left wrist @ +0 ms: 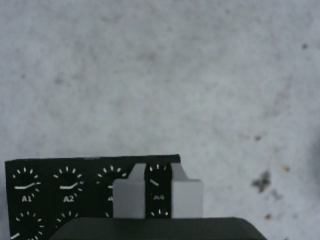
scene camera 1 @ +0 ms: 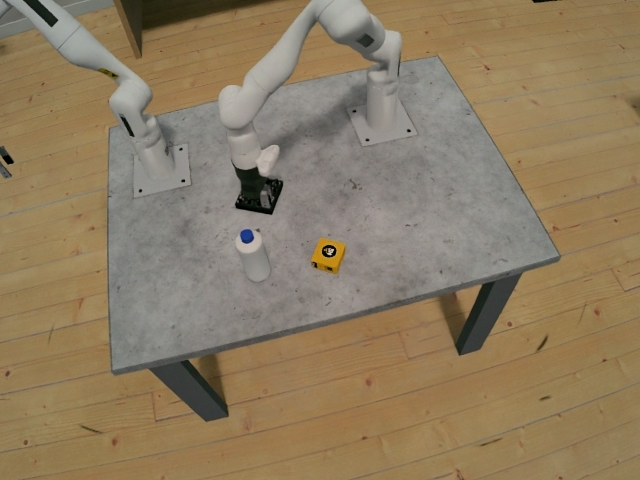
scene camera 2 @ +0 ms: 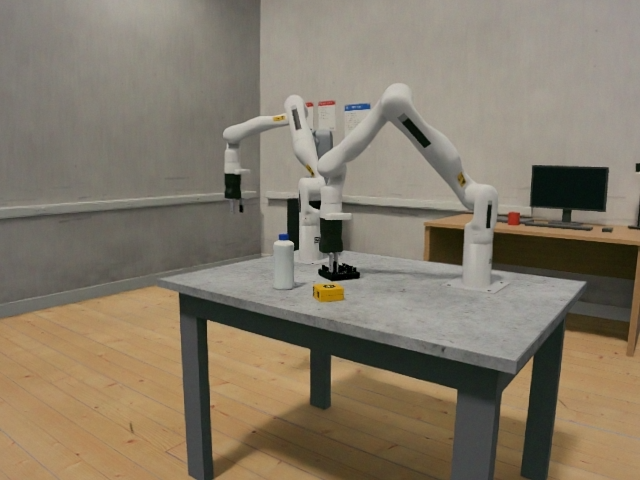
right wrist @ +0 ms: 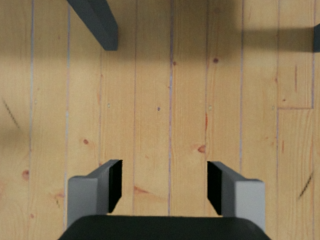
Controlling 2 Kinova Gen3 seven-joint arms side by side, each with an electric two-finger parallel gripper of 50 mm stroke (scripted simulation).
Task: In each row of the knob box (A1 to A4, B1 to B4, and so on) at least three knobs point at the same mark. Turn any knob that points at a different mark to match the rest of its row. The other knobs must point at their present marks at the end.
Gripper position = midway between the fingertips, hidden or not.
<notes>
In view: the left gripper (scene camera 2: pixel 333 271), the right gripper (right wrist: pixel 164 178) and a white bottle (scene camera 2: pixel 283 248).
The left gripper shows as well in scene camera 1 (scene camera 1: pixel 267 204). The left wrist view misses the white bottle: it is out of frame. The right wrist view does not show the white bottle: it is out of frame.
</notes>
